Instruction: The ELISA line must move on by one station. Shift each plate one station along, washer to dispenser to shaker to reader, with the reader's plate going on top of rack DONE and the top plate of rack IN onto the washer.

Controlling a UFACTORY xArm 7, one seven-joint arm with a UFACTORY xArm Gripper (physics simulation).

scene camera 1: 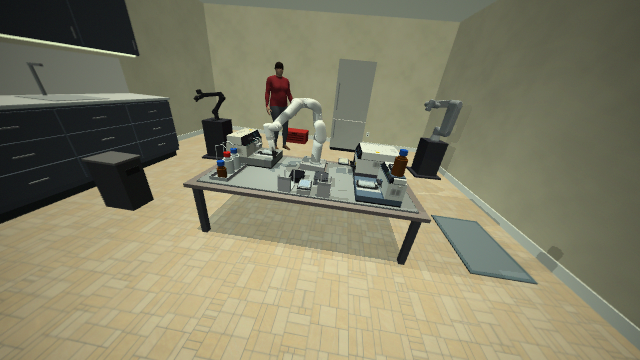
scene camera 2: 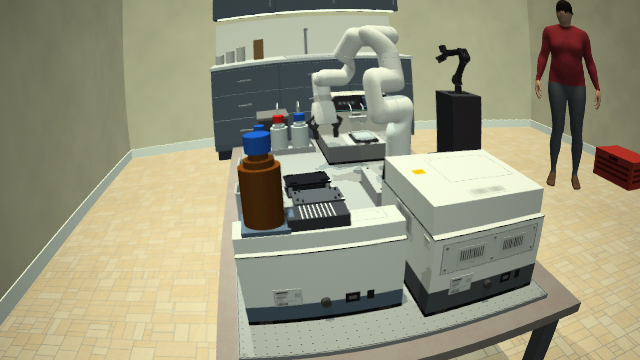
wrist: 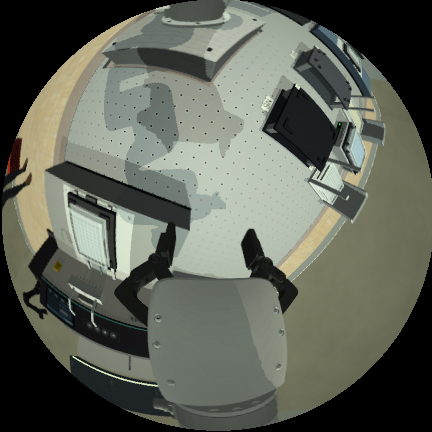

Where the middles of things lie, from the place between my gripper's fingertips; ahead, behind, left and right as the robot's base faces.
Right now my hand is 200 mm past the white plate [wrist: 88, 230], 110 mm to the left of it and 30 mm above it. Also, from my hand: large brown bottle [scene camera 2: 260, 182] 360 mm ahead, 980 mm to the left, 190 mm above.
